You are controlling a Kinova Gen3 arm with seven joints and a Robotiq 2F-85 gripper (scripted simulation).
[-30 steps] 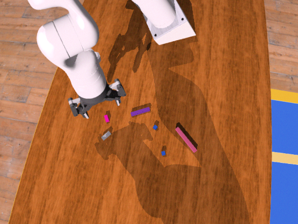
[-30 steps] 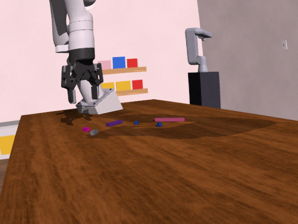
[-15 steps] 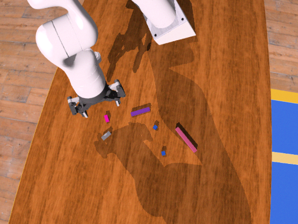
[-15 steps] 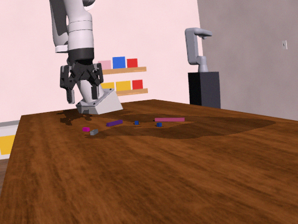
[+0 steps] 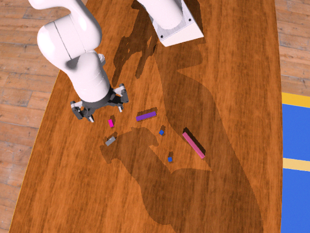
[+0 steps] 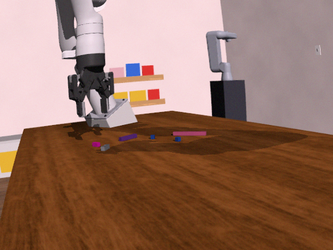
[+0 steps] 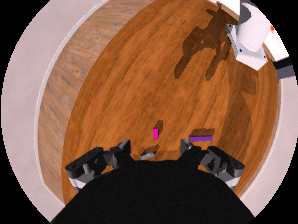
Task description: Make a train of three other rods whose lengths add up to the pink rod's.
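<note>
The magenta rod lies 80 mm below my hand. Also, from my hand: small blue rod: 190 mm to the left, 80 mm below, 70 mm ahead; then grey rod: 80 mm below, 50 mm ahead, 10 mm to the left; then purple rod: 100 mm to the left, 80 mm below, 50 mm behind.
</note>
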